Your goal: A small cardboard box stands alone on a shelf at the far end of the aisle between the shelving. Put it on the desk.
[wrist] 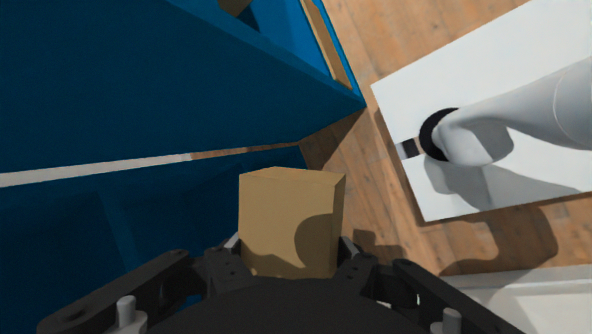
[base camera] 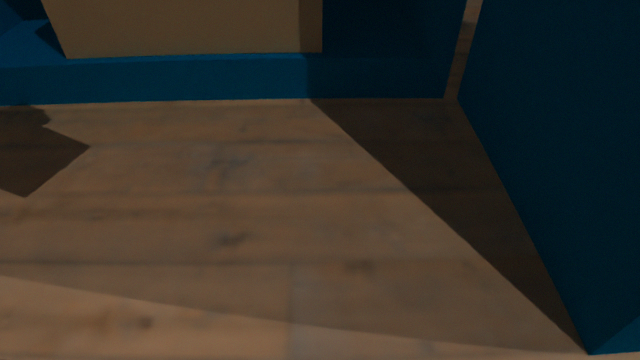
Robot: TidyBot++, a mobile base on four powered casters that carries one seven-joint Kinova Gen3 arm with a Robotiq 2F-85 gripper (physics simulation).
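Places are measured from the arm's base along level axes (x ahead, y left, z up), in centimetres.
Pixels of known places: gripper, between the fingertips: [wrist: 291,246].
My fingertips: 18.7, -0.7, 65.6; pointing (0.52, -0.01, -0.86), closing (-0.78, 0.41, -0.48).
Note:
Ahead of a thing's pixels: the offset from my fingertips to its top centre, as dx, dy, dz. "spot": to the spot under its first point. Level surfaces: height alone.
The small cardboard box {-0.8, -0.9, +3.5} [wrist: 287,225] is between the two fingertips at the lower middle of the wrist view, with a shadow across its lower right part. My gripper [wrist: 291,246] is shut on it, one finger on its left side and one on its right. The gripper and the held box do not show in the base camera view. The desk does not show clearly in either view.
Blue shelving [base camera: 550,125] [wrist: 150,85] stands close by, with a narrow gap between two units. A large cardboard box {spot: +51.3, +22.6, -92.6} [base camera: 185,25] sits on a low blue shelf [base camera: 150,80]. The white mobile base [wrist: 500,65] stands on the wooden floor {dz -105.3} [base camera: 225,220] [wrist: 370,200], near a shelving corner.

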